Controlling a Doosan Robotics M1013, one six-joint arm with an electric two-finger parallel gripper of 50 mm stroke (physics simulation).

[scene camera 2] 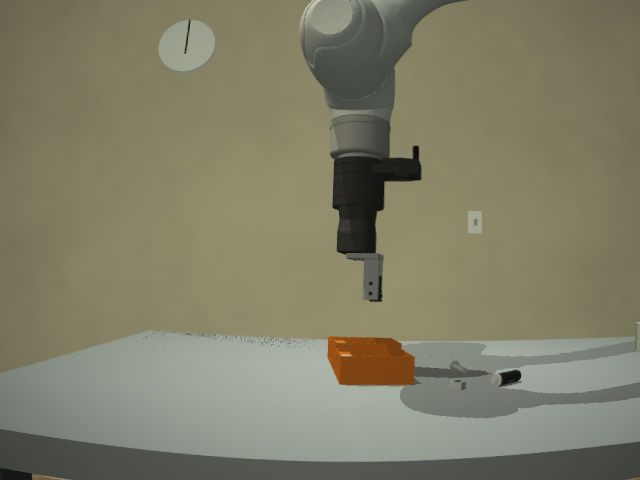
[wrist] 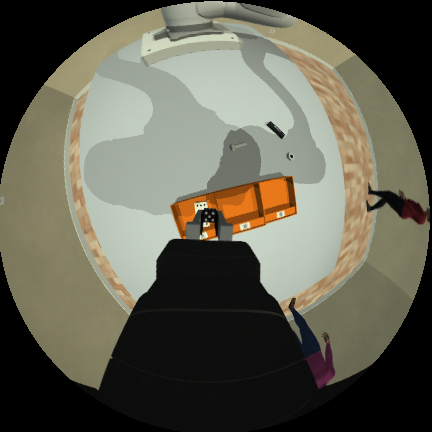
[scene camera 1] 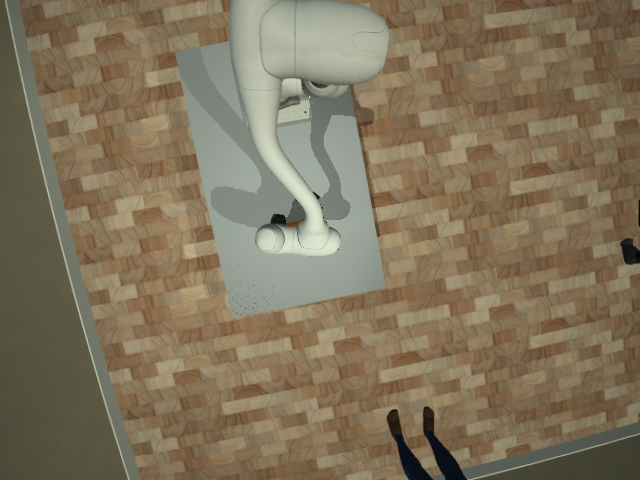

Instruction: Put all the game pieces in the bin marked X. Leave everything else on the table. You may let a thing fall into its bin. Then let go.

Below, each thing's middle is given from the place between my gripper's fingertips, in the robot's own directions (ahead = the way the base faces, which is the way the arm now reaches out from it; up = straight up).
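There is the orange three-compartment bin (scene camera 2: 355, 360), and it sits 70 mm below my hand, 50 mm to the left of it and 30 mm ahead of it.
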